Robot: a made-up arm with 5 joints.
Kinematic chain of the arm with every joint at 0, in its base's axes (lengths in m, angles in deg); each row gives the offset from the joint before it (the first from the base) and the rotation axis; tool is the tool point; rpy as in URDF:
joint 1: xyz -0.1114 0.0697 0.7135 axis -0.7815 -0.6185 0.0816
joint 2: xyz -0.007 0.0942 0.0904 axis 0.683 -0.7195 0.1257
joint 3: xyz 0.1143 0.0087 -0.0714 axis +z
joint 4: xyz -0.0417 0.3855 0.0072 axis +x
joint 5: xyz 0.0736 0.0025 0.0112 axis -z
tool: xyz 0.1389 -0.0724 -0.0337 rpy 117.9 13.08 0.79
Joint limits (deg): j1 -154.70..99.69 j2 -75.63..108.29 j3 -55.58..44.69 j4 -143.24..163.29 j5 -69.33..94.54
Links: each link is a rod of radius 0.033 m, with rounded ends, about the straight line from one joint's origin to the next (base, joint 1, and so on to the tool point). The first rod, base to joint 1, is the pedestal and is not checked.
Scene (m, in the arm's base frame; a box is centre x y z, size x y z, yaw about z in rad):
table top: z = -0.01
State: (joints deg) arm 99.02 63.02 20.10 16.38 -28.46
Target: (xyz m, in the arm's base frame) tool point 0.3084 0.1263 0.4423
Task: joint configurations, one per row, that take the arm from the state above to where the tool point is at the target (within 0.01 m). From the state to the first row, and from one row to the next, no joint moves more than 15 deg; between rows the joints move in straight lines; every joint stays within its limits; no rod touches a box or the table.
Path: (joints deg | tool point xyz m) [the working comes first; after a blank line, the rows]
Joints at the target: 99.69 -30.57 17.87 17.70 -23.27
Straight joint move there: clear.

1: 99.12 49.65 19.78 16.57 -27.72 | -0.0828 0.4856 0.2735
2: 99.21 36.28 19.46 16.76 -26.98 | 0.0151 0.4697 0.2878
3: 99.31 22.91 19.14 16.95 -26.24 | 0.1059 0.4324 0.3092
4: 99.40 9.54 18.83 17.14 -25.50 | 0.1846 0.3759 0.3368
5: 99.50 -3.83 18.51 17.32 -24.75 | 0.2468 0.3032 0.3694
6: 99.59 -17.20 18.19 17.51 -24.01 | 0.2888 0.2185 0.4051
7: 99.69 -30.57 17.87 17.70 -23.27 | 0.3084 0.1263 0.4423

